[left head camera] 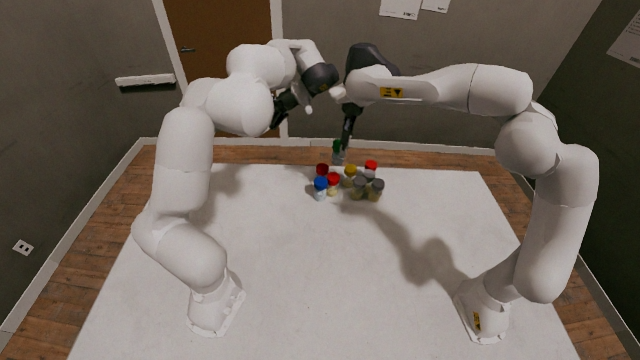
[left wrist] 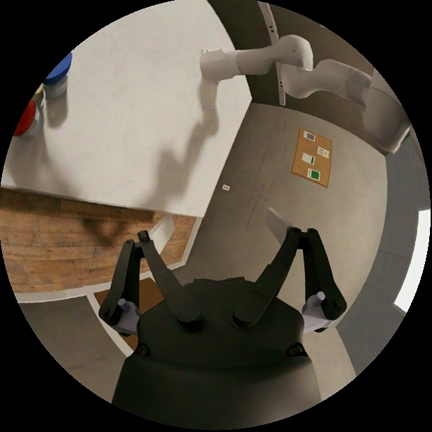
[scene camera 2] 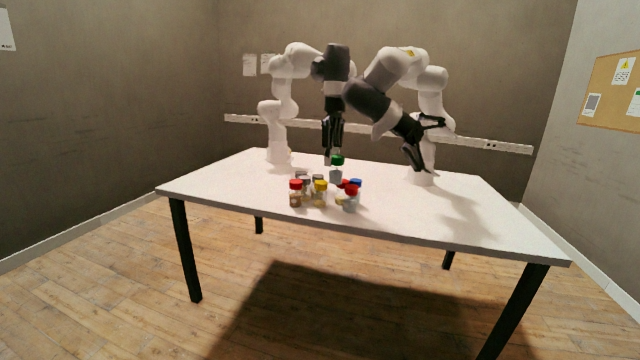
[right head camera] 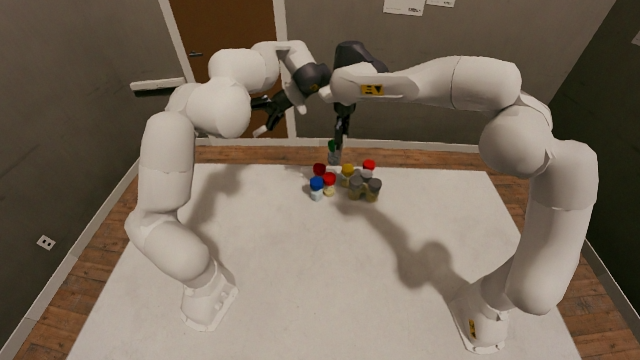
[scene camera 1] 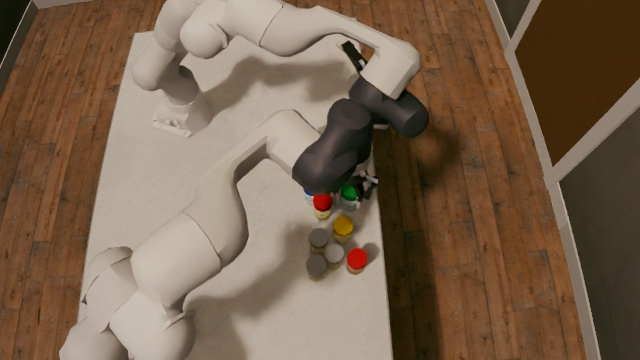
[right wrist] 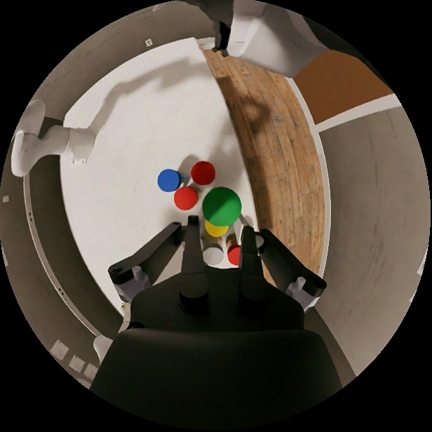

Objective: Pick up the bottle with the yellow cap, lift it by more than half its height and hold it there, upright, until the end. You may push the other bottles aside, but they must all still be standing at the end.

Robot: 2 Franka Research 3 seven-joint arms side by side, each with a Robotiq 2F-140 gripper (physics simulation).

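The yellow-capped bottle (left head camera: 350, 171) (right head camera: 347, 171) (scene camera 1: 343, 227) (scene camera 2: 320, 186) (right wrist: 216, 228) stands upright on the table among the other bottles. My right gripper (left head camera: 344, 149) (scene camera 2: 334, 156) (right wrist: 219, 217) is shut on the green-capped bottle (left head camera: 337, 146) (right head camera: 331, 146) (scene camera 1: 349, 193) (scene camera 2: 337, 161) (right wrist: 221, 206) and holds it roughly upright above the table, beside and higher than the yellow-capped one. The fingers' contact is partly hidden. My left gripper (scene camera 2: 438, 147) (left wrist: 219, 219) is open and empty, well away from the bottles, at the right in scene camera 2.
A blue-capped bottle (left head camera: 320, 184) and two red-capped bottles (left head camera: 322, 169) (left head camera: 333, 178) stand on one side of the yellow-capped bottle. Another red-capped bottle (scene camera 1: 357, 259) and several grey-capped bottles (scene camera 1: 318, 238) stand on the other side. The table edge (scene camera 2: 280, 217) runs close by.
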